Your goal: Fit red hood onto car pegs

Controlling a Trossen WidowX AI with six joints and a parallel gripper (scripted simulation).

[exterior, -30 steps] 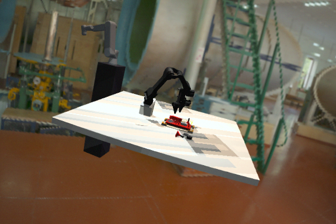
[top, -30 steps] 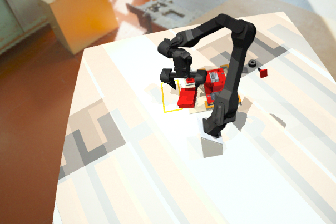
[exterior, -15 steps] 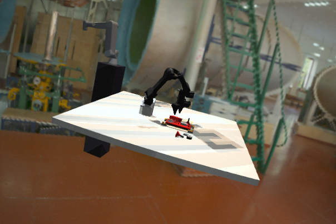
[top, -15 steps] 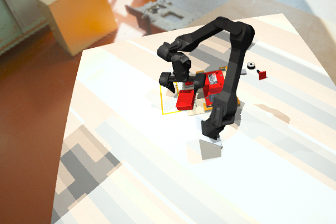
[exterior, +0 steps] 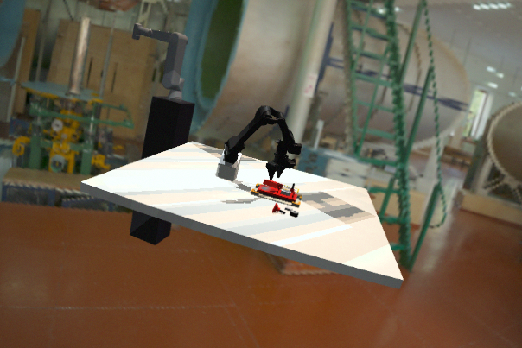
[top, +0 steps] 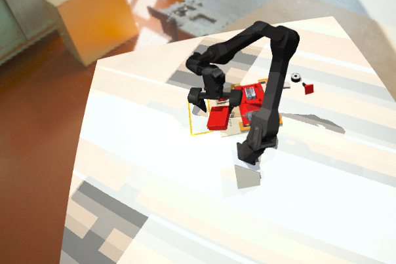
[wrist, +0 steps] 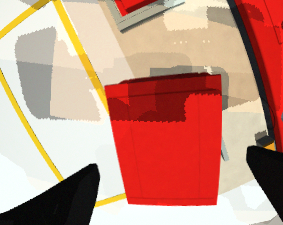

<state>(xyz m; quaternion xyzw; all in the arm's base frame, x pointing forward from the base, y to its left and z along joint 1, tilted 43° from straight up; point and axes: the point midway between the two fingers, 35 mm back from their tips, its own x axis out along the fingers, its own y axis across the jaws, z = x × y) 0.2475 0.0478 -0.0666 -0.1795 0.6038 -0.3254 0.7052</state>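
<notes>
My gripper tip is 30 mm above the red hood. Round my gripper tip: black wheel 330 mm to the right, 180 mm ahead, 40 mm below; then white bit 280 mm to the right, 140 mm ahead, 40 mm below; then grey engine block 120 mm to the right, 90 mm ahead, 20 mm below.
</notes>
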